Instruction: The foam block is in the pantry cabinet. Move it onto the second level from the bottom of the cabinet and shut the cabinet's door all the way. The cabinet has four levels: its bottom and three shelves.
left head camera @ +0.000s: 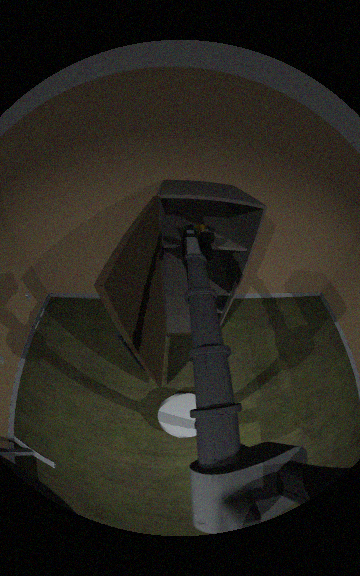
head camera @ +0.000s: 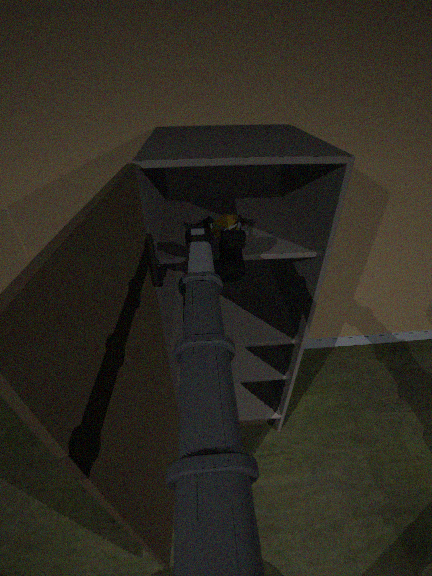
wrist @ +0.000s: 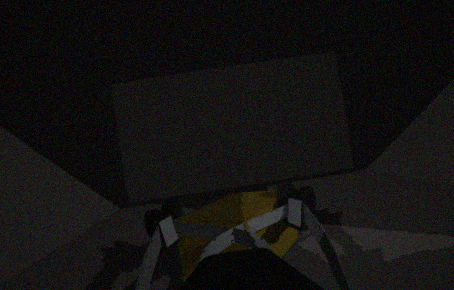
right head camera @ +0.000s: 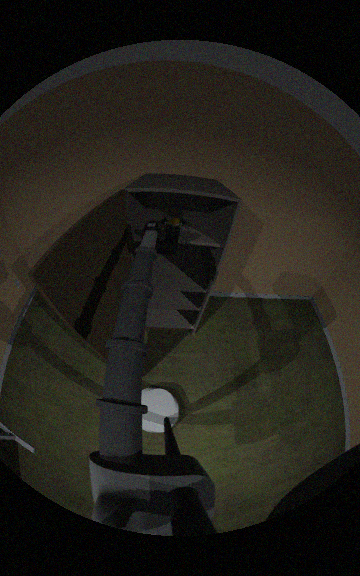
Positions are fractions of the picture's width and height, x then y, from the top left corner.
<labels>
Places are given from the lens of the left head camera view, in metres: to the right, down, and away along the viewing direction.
brown pantry cabinet (left head camera: 0.40, 0.49): -0.11, -0.01, 0.46
</labels>
